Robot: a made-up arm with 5 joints. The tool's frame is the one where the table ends. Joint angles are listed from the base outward.
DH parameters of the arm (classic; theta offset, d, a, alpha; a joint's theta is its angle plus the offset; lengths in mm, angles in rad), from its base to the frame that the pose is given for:
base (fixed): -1.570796 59.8 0 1.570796
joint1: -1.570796 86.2 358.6 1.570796
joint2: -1.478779 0 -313.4 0
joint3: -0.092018 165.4 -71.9 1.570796
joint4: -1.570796 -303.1 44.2 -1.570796
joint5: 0 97.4 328.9 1.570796
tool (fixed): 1.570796 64.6 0 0
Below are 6 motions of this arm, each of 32 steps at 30 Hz.
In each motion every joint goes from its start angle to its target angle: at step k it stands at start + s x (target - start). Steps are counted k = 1, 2, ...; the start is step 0. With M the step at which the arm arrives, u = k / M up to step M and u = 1 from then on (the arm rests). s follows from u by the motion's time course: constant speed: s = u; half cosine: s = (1 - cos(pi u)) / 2; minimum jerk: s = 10 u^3 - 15 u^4 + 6 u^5.
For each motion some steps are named. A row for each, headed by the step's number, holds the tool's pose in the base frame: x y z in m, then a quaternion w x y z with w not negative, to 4 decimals.
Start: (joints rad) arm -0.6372 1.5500 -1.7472 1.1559 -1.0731
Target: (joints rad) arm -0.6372 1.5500 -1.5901 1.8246 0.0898
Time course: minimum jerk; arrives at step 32
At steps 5, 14, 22, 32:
5: 0.0407 0.1644 0.1662 0.8010 -0.2173 -0.4638 0.3099
14: 0.1548 0.2200 0.1301 0.7592 -0.0403 -0.4244 0.4918
22: 0.2241 0.3841 0.0623 0.6427 0.1435 -0.2988 0.6907
32: 0.2158 0.4653 0.0270 0.5775 0.2027 -0.2255 0.7580

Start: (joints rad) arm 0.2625 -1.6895 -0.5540 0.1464 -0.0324
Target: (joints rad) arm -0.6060 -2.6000 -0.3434 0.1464 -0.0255
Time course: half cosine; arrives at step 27
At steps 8, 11, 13, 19, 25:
8: 0.0789 -0.2256 -0.3673 0.3639 -0.0897 -0.9256 0.0532
11: 0.0972 -0.1673 -0.3717 0.3183 -0.0666 -0.9455 -0.0132
13: 0.1087 -0.1264 -0.3680 0.2833 -0.0537 -0.9554 -0.0635
19: 0.1306 -0.0266 -0.3315 0.1794 -0.0368 -0.9602 -0.2111
25: 0.1346 0.0157 -0.2988 0.1196 -0.0408 -0.9470 -0.2953

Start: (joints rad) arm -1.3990 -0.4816 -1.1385 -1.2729 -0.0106
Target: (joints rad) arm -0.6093 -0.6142 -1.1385 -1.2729 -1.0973
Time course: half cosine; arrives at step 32
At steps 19, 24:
19: -0.2878 0.6030 -0.4309 0.4872 0.4928 -0.1411 -0.7070
24: -0.3253 0.4961 -0.4738 0.5659 0.3950 -0.1286 -0.7122

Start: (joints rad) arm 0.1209 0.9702 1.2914 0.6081 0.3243
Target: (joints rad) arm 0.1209 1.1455 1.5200 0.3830 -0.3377
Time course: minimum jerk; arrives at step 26
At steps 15, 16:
15: -0.4719 -0.1173 0.0682 0.3196 0.1845 0.9274 0.0608
16: -0.4536 -0.1168 0.0685 0.3109 0.1730 0.9315 0.0762

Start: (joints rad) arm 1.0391 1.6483 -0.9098 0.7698 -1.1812
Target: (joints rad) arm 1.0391 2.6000 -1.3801 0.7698 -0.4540
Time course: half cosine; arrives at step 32
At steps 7, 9, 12, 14, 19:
7: 0.0785 -0.0261 -0.1126 0.5384 -0.6797 0.3475 0.3568
9: 0.1003 -0.0497 -0.1130 0.5573 -0.6577 0.3706 0.3456
12: 0.1344 -0.0963 -0.1167 0.5892 -0.6162 0.4114 0.3225
14: 0.1550 -0.1336 -0.1215 0.6109 -0.5838 0.4406 0.3031
19: 0.1870 -0.2368 -0.1410 0.6583 -0.4956 0.5109 0.2451

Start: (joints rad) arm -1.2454 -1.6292 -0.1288 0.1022 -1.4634
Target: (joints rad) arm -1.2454 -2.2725 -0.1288 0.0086 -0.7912
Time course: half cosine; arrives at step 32
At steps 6, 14, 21, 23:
6: -0.1175 0.6628 -0.0155 0.6111 -0.0866 -0.2187 -0.7558
14: -0.0539 0.6338 -0.0840 0.5334 -0.0133 -0.3074 -0.7879
21: 0.0243 0.5850 -0.1465 0.4374 0.0458 -0.4082 -0.8000
23: 0.0444 0.5694 -0.1596 0.4121 0.0570 -0.4335 -0.7994

